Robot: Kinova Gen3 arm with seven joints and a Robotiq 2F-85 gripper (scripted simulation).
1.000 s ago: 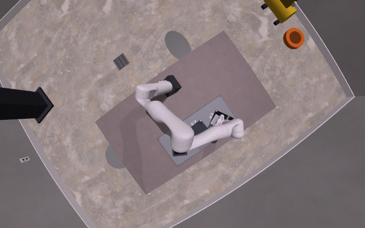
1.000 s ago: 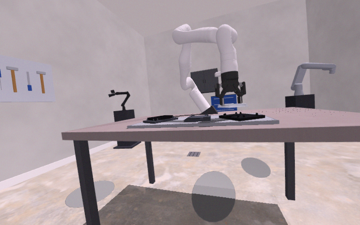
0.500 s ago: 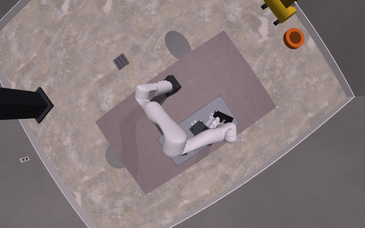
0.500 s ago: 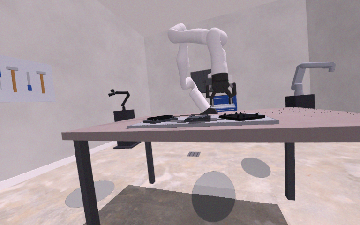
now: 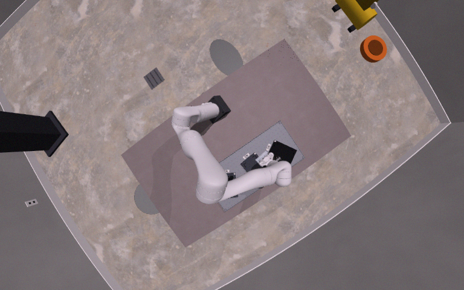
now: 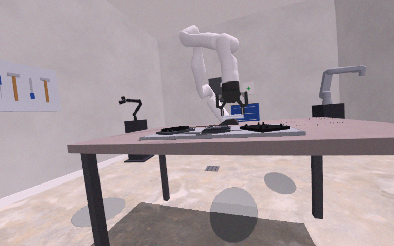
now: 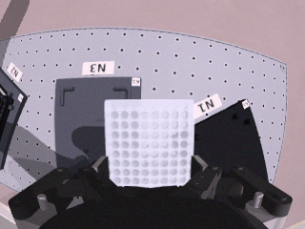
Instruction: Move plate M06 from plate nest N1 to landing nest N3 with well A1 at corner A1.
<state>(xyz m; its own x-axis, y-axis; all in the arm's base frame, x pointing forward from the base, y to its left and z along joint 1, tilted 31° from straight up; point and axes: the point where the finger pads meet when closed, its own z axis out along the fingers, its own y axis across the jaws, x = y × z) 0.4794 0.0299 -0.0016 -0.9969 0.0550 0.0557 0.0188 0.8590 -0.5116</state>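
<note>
Right now the landing nest N3 is 2 cm behind my hand, 7 cm to the right of it and 6 cm below it. From my hand the other things lie so: black nest N1: 3 cm ahead, 12 cm to the left, 6 cm below; N3 label: 11 cm behind, 7 cm to the right, 7 cm below; white well plate M06: 1 cm below.
</note>
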